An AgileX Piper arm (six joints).
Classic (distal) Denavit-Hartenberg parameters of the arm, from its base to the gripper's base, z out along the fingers. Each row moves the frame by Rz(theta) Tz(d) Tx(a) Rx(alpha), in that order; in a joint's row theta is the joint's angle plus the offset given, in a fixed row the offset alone. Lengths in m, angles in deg.
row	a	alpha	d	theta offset
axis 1	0	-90	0.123	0
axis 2	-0.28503	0	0	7.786
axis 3	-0.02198	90	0	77.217
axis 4	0	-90	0.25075	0
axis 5	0	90	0	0
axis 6	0	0	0.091	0
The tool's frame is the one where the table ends.
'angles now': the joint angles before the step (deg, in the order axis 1, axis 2, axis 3, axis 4, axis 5, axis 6). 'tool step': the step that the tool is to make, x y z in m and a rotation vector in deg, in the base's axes. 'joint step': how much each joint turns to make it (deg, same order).
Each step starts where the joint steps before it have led.
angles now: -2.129, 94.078, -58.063, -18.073, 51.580, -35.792
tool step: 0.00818, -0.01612, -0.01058, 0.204, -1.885, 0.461
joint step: -3.219, 2.181, 0.001, -0.063, -4.873, -2.471
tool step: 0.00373, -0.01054, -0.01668, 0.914, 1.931, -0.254
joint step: -2.144, 3.080, -0.002, 0.980, -1.597, -2.137
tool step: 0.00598, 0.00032, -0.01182, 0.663, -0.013, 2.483
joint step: -0.111, 2.199, 0.003, 0.771, -2.748, -2.521
